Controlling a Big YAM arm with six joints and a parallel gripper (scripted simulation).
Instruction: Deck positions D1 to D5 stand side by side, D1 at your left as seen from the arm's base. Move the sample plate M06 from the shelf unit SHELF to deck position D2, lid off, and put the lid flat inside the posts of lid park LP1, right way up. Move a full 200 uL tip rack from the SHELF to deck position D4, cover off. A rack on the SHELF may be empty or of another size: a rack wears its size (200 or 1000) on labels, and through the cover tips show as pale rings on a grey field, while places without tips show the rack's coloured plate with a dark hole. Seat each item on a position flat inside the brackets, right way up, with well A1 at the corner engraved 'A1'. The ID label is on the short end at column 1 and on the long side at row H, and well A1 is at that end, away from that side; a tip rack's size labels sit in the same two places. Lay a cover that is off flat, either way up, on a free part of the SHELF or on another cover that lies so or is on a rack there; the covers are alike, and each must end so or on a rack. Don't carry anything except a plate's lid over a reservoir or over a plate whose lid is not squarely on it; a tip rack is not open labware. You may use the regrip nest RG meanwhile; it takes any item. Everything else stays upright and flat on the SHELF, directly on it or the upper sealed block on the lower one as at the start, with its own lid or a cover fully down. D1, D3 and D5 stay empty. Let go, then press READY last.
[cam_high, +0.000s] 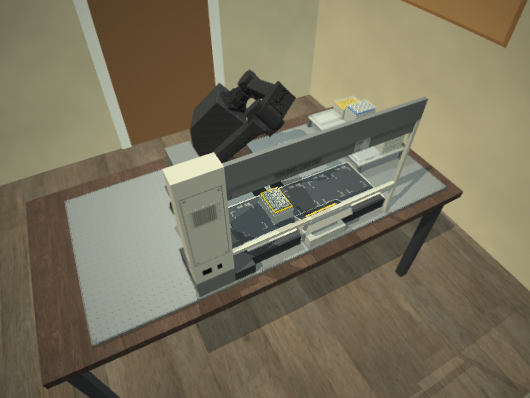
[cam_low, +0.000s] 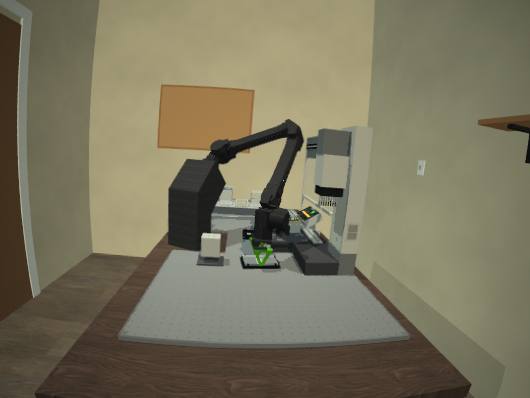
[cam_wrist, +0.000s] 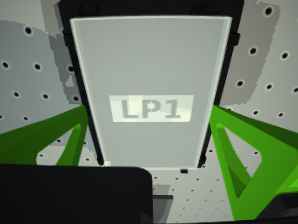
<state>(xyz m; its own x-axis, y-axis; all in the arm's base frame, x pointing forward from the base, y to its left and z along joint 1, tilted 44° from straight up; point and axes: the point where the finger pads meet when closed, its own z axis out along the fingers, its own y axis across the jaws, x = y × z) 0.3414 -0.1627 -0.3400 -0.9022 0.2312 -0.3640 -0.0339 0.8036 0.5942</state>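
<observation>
The LP1 label is 10 mm below my hand. The rest, counted from my hand: white ready button box: 190 mm behind, 50 mm above, 30 mm to the left; perforated board: 320 mm to the left, 20 mm below, 20 mm ahead; dark lid park LP1: 10 mm below.
</observation>
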